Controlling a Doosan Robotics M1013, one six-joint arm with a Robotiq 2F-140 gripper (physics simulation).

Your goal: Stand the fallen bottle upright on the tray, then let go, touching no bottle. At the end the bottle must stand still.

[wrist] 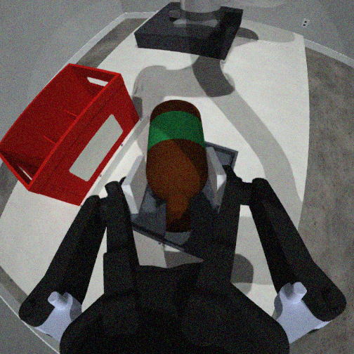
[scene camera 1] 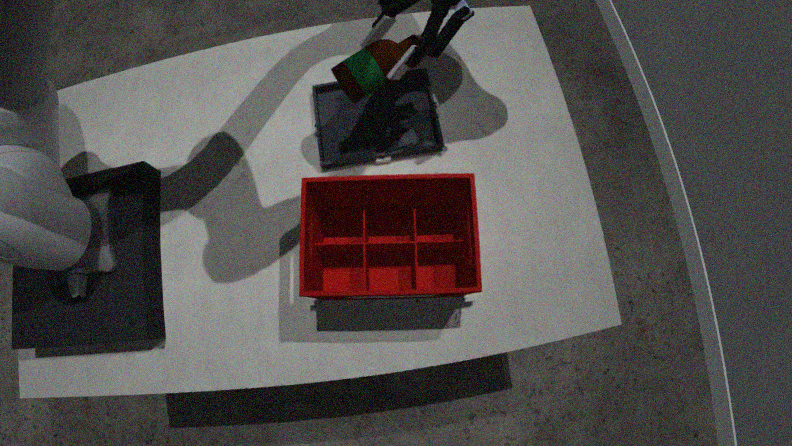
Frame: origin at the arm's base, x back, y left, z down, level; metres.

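Seen in the pictures: gripper, fingertip midpoint: [scene camera 1: 379, 62]; arm's base, link origin: [scene camera 1: 81, 237].
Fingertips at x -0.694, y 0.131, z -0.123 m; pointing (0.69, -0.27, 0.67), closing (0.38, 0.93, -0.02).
Note:
Offsets run from my fingertips to a thing's top centre. "*": to the spot under its first point. Level surfaces: height alone.
The brown bottle {dx -0.003, dy +0.001, dz -0.035 m} [scene camera 1: 357, 72] [wrist: 176, 165] with a green band is held in the air above the tray's back edge. It is not upright: its base points to the lower left in the scene view, its neck to the upper right, towards the gripper's palm. My gripper [scene camera 1: 389, 47] [wrist: 175, 162] is shut on the bottle, with one pale pad on each side of its body near the shoulder. The dark grey tray {* dx +0.109, dy +0.000, dz +0.187 m} [scene camera 1: 332, 124] [wrist: 229, 152] lies on the table below, partly in shadow. The bottle and fingers hide part of it in the wrist view.
A red crate {* dx +0.178, dy -0.269, dz +0.018 m} [scene camera 1: 304, 238] [wrist: 60, 186] with several compartments stands beside the tray, in front of it in the scene view. The black robot base block [scene camera 1: 138, 288] [wrist: 170, 44] stands at the left of the white table {dz +0.193 m} [scene camera 1: 532, 221] in the scene view.

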